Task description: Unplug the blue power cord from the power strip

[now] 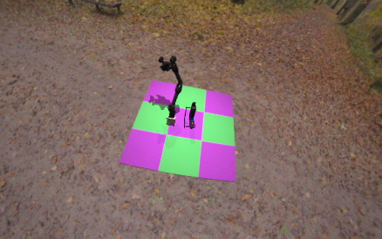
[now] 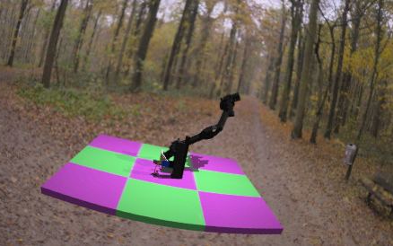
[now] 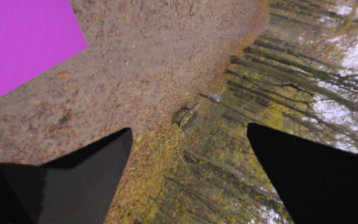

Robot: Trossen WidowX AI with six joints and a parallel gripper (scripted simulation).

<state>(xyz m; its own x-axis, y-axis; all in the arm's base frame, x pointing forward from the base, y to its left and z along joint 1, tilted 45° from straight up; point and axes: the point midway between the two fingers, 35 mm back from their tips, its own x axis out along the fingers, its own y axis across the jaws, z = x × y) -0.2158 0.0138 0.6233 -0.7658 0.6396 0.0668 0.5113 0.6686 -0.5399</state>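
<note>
Right now the blue plug is 50 cm ahead of my gripper tip, 45 cm to the right of it and 38 cm below it.
</note>
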